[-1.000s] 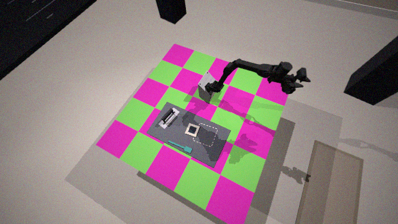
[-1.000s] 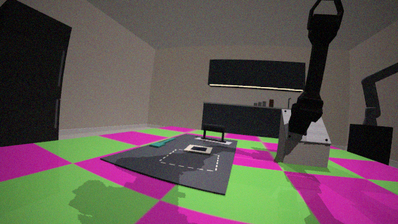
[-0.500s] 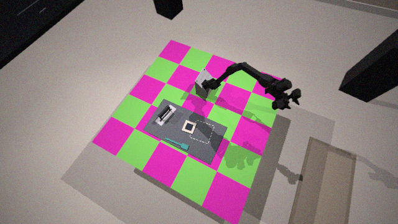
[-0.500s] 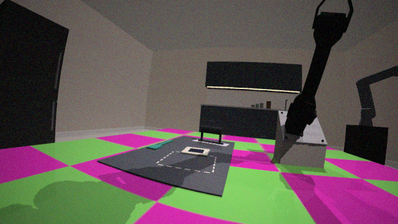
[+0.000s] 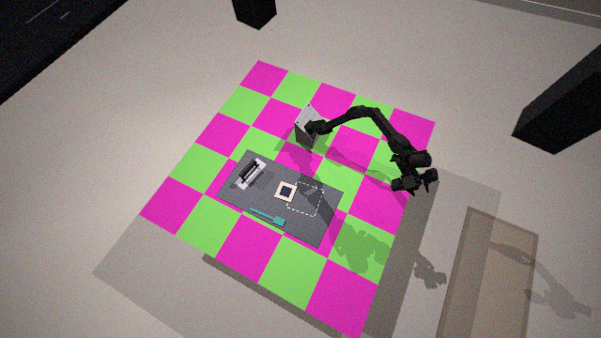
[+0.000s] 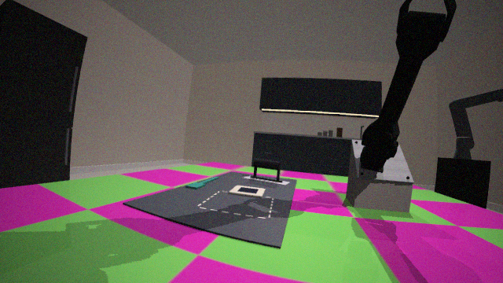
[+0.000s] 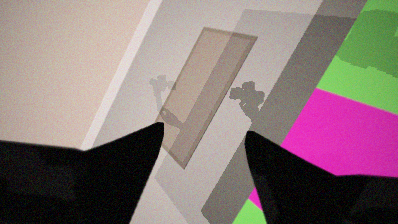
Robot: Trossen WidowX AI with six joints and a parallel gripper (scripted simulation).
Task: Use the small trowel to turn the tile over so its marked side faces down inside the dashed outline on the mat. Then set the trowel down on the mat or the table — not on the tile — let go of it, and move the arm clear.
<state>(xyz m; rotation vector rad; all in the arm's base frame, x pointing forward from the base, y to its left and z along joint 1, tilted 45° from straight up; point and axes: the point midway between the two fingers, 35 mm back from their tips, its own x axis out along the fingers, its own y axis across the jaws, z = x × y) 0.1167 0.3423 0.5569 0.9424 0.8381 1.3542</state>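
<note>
Now: gripper tip 31 cm short of the small trowel, 82 cm to the left of it and 24 cm above it. The rest, counted from my gripper tip: tile 26 cm ahead, 58 cm to the right, 28 cm below; teal flat tool 43 cm ahead, 56 cm to the right, 28 cm below; grey mat 29 cm ahead, 60 cm to the right, 30 cm below.
</note>
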